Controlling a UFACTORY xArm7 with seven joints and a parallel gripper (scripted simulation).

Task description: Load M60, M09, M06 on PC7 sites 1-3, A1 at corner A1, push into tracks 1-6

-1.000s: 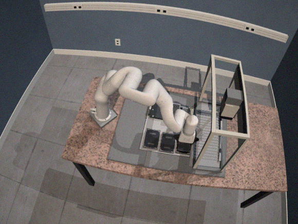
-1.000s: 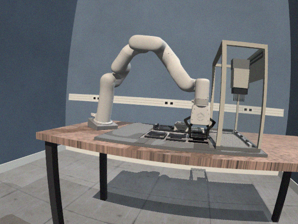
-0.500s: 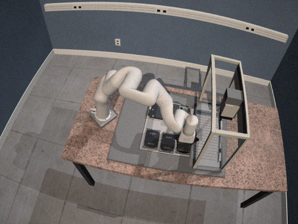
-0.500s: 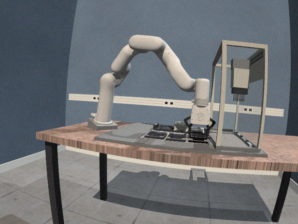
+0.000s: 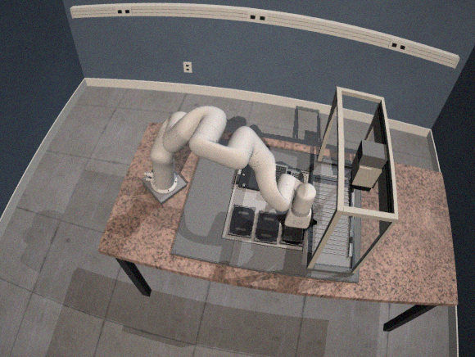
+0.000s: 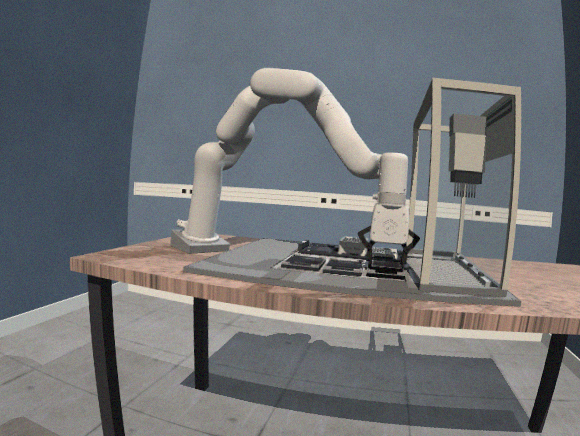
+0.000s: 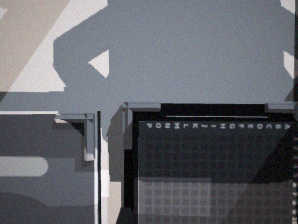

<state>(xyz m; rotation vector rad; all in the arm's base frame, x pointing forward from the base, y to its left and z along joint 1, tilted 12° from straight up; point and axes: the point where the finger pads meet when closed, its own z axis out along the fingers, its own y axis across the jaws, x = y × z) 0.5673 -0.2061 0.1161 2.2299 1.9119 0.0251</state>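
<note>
Now: the nest S3 2 cm below my hand. Also, from my hand: nest S2 (11 cm behind, 1 cm to the left, 2 cm below); then dark 384-well plate M60 (1 cm below); then nest S1 (22 cm behind, 4 cm to the left, 2 cm below).
</note>
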